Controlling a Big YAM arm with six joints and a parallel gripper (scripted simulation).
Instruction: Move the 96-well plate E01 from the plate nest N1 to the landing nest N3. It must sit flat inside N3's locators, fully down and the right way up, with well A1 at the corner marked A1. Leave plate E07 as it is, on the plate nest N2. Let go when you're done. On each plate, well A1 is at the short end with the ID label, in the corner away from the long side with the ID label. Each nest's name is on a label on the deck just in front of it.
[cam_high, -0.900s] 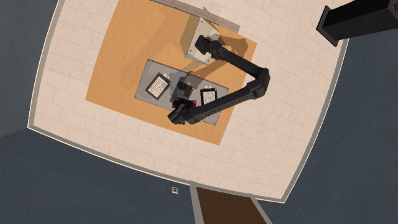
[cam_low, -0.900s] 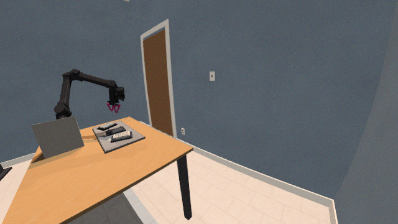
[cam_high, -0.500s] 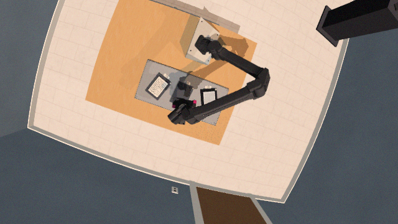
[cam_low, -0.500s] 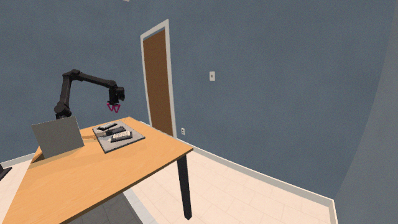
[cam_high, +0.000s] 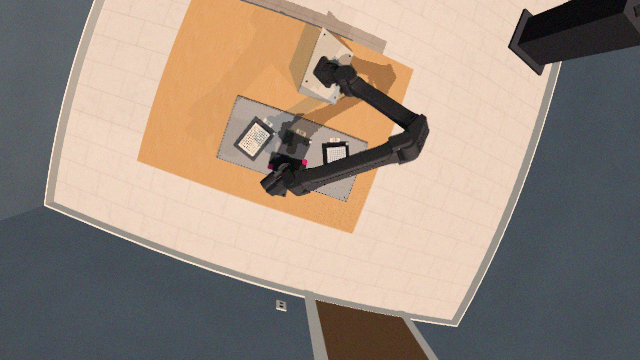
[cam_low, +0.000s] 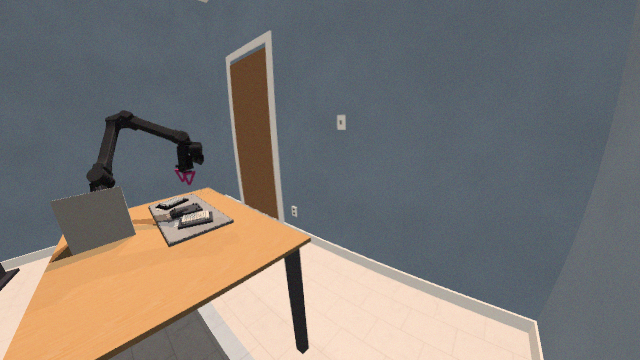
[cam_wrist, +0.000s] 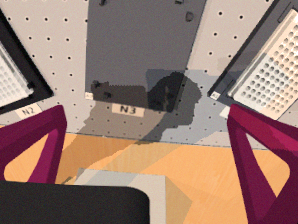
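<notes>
The dark plate nest N1 is 170 mm to the right of my hand, 160 mm below it and 10 mm behind it. Round my hand: dark landing nest N3 (160 mm below, 30 mm behind, 10 mm to the left); label N1 (170 mm below, 150 mm to the right, 100 mm behind).
</notes>
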